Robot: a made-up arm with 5 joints. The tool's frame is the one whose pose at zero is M. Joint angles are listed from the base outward.
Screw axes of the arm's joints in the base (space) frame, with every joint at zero. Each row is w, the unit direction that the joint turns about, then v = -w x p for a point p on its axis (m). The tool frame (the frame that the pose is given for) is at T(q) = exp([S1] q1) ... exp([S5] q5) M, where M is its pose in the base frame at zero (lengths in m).
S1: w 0 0 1 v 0 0 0
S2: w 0 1 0 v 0.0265 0 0.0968
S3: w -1 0 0 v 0 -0.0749 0.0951
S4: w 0 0 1 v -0.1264 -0.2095 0
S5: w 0 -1 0 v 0.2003 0 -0.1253
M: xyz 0.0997 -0.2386 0.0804 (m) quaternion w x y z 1 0 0 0
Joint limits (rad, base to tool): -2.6..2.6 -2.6..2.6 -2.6..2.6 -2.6..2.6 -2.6..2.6
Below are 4 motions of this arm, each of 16 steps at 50 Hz.
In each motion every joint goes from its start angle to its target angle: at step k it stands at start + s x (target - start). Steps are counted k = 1, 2, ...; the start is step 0. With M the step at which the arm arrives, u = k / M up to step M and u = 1 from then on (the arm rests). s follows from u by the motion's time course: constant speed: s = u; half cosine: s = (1 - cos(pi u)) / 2; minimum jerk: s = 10 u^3 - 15 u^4 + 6 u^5.
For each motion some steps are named. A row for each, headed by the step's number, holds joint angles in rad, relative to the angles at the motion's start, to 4 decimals.
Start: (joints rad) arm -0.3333 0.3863 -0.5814 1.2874 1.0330
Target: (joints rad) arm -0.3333 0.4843 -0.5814 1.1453 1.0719
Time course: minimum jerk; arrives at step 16
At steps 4, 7, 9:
4: 0.0000 0.0101 0.0000 -0.0147 0.0040
7: 0.0000 0.0376 0.0000 -0.0546 0.0149
9: 0.0000 0.0604 0.0000 -0.0875 0.0240

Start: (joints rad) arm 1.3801 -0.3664 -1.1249 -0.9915 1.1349
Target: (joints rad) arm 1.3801 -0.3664 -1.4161 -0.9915 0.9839
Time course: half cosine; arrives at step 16
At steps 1, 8, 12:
1: 0.0000 0.0000 -0.0028 0.0000 -0.0015
8: 0.0000 0.0000 -0.1456 0.0000 -0.0755
12: 0.0000 0.0000 -0.2486 0.0000 -0.1289

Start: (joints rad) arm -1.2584 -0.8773 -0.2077 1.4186 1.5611
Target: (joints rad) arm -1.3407 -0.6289 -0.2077 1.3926 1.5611
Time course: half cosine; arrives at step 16
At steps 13, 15, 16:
13: -0.0754 0.2275 0.0000 -0.0238 0.0000
15: -0.0815 0.2460 0.0000 -0.0258 0.0000
16: -0.0823 0.2484 0.0000 -0.0260 0.0000

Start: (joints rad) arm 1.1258 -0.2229 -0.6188 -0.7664 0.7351
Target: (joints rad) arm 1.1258 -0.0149 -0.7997 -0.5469 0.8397
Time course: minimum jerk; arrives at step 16
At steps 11, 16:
11: 0.0000 0.1706 -0.1483 0.1800 0.0858
16: 0.0000 0.2080 -0.1809 0.2195 0.1046

